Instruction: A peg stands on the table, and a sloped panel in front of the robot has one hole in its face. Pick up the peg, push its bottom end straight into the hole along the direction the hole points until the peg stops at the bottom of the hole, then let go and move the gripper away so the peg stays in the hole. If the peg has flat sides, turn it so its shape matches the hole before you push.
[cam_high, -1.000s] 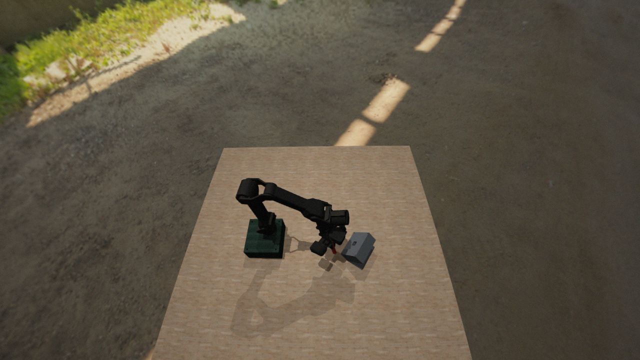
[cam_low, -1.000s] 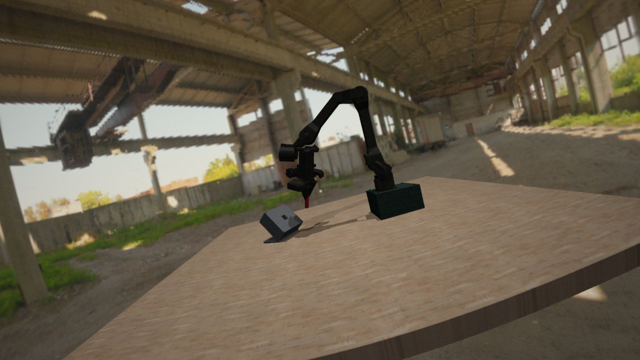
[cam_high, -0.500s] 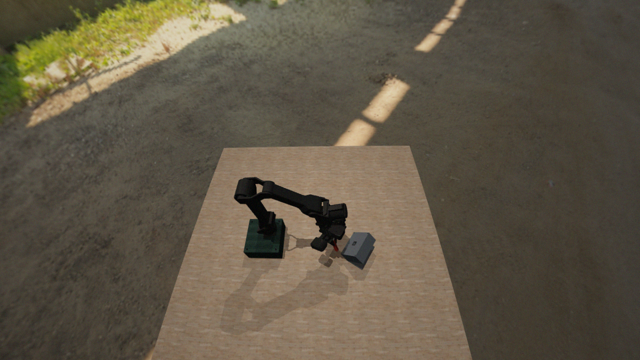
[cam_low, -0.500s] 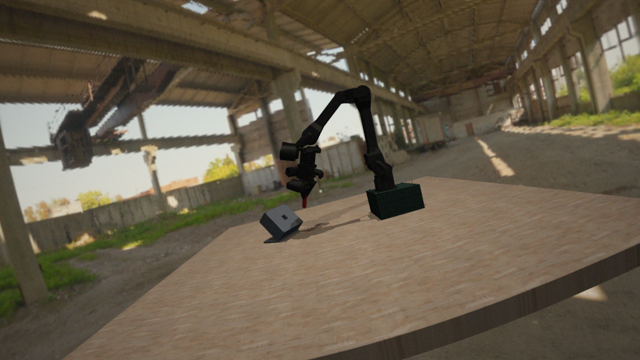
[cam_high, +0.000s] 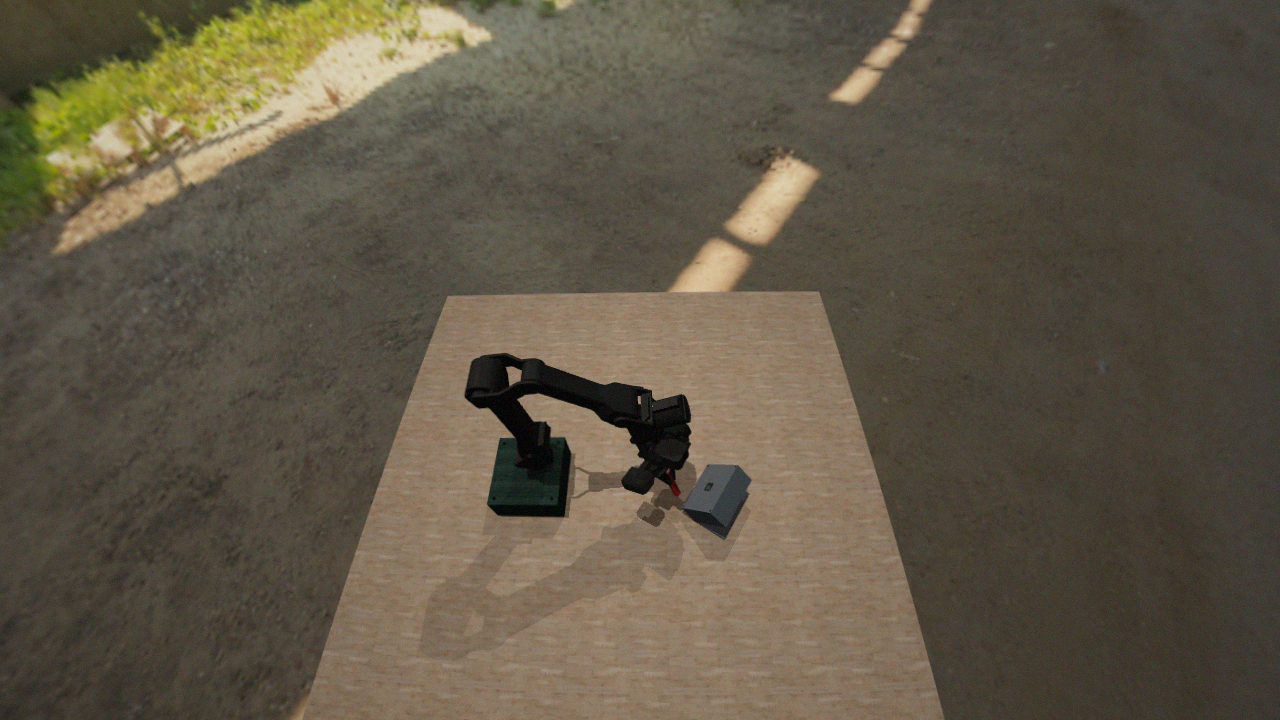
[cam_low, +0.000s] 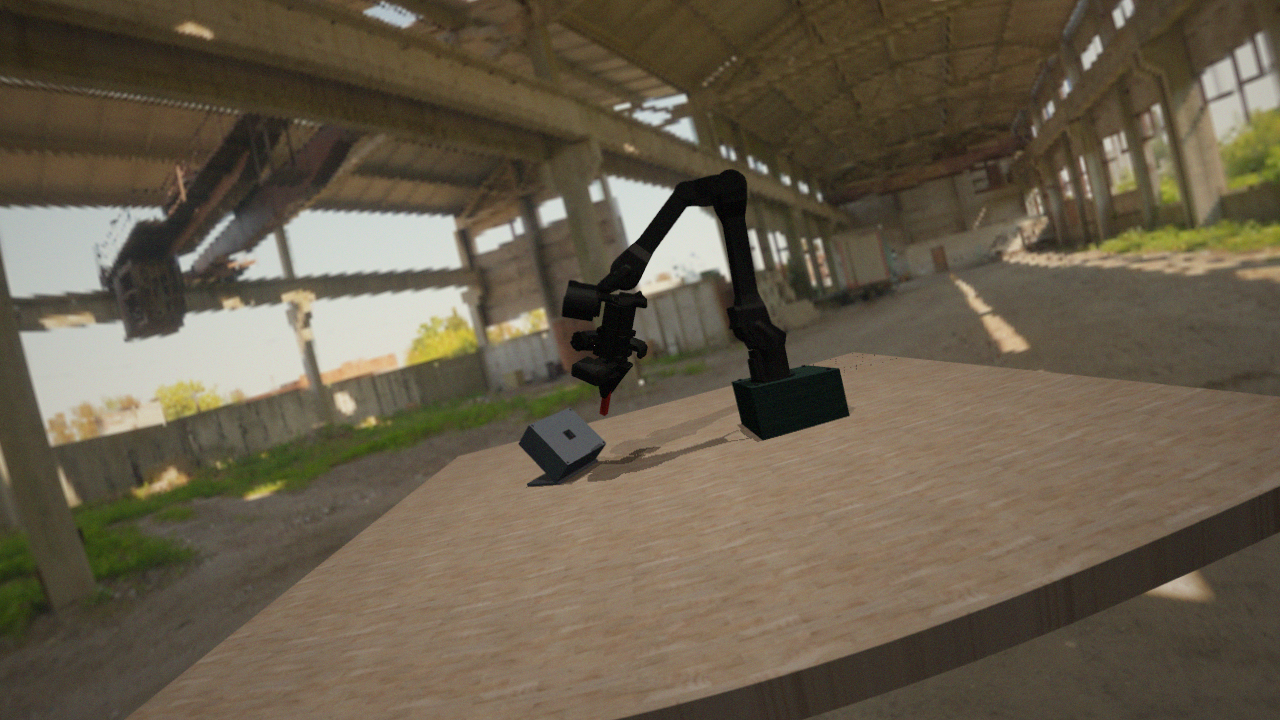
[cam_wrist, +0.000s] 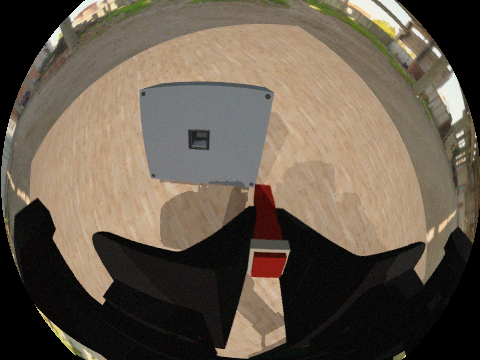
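Now: gripper tip 100 mm short of the grey sloped panel, 30 mm to the left of it and 70 mm above it. The rest, counted from my gripper tip: red peg 10 mm behind, 10 mm to the left, 10 mm above.
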